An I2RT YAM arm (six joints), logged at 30 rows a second.
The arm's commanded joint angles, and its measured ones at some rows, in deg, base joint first. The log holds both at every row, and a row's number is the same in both.
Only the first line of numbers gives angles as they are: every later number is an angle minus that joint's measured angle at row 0.
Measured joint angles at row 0:
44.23, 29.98, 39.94, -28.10, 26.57, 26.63
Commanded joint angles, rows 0 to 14:
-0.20, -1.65, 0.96, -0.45, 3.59, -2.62
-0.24, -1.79, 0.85, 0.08, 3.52, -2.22
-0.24, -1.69, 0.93, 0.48, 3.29, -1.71
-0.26, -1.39, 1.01, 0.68, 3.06, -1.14
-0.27, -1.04, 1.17, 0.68, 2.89, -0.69
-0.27, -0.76, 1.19, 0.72, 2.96, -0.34
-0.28, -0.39, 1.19, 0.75, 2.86, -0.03
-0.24, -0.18, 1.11, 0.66, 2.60, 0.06
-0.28, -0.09, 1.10, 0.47, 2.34, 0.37
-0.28, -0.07, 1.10, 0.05, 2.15, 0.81
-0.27, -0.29, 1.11, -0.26, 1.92, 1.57
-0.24, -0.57, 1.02, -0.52, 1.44, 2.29
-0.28, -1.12, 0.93, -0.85, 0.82, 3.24
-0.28, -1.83, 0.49, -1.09, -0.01, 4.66
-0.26, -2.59, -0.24, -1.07, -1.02, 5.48
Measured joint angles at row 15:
-0.05, -0.81, 0.00, -0.43, 0.67, 2.21
